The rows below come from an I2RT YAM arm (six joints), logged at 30 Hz.
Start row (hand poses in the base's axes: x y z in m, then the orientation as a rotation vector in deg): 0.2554, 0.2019, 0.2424, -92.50, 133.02, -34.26
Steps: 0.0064, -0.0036, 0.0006, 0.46, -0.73, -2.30; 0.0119, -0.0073, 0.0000, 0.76, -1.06, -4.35; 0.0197, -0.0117, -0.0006, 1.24, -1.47, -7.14; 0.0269, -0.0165, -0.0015, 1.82, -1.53, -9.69; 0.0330, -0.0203, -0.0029, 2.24, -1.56, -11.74; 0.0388, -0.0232, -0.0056, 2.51, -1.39, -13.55; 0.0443, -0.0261, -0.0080, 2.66, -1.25, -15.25; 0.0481, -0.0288, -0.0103, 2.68, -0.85, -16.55; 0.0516, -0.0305, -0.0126, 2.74, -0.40, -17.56; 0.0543, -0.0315, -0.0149, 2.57, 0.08, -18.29; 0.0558, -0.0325, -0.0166, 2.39, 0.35, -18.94; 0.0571, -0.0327, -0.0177, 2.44, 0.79, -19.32; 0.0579, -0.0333, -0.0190, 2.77, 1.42, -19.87; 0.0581, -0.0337, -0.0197, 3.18, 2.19, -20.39; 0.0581, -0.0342, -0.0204, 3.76, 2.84, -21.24; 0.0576, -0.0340, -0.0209, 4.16, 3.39, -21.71; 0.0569, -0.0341, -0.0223, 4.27, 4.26, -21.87
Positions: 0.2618, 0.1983, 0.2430, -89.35, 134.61, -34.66; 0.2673, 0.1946, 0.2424, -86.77, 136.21, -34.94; 0.2751, 0.1902, 0.2418, -83.21, 138.36, -35.17; 0.2823, 0.1854, 0.2409, -80.05, 140.46, -34.99; 0.2884, 0.1816, 0.2395, -77.51, 142.13, -34.87; 0.2942, 0.1787, 0.2368, -75.41, 143.73, -34.76; 0.2997, 0.1758, 0.2344, -73.44, 145.21, -34.79; 0.3035, 0.1731, 0.2321, -72.12, 146.56, -34.73; 0.3070, 0.1714, 0.2298, -71.16, 147.71, -34.53; 0.3097, 0.1704, 0.2275, -70.62, 148.68, -34.55; 0.3112, 0.1694, 0.2258, -70.06, 149.43, -34.71; 0.3125, 0.1692, 0.2247, -69.84, 150.06, -34.41; 0.3133, 0.1686, 0.2234, -69.40, 150.94, -33.65; 0.3135, 0.1682, 0.2227, -69.03, 151.88, -32.69; 0.3135, 0.1677, 0.2220, -68.12, 152.95, -31.64; 0.3130, 0.1679, 0.2215, -67.68, 153.68, -30.82; 0.3123, 0.1678, 0.2201, -67.92, 154.46, -30.08
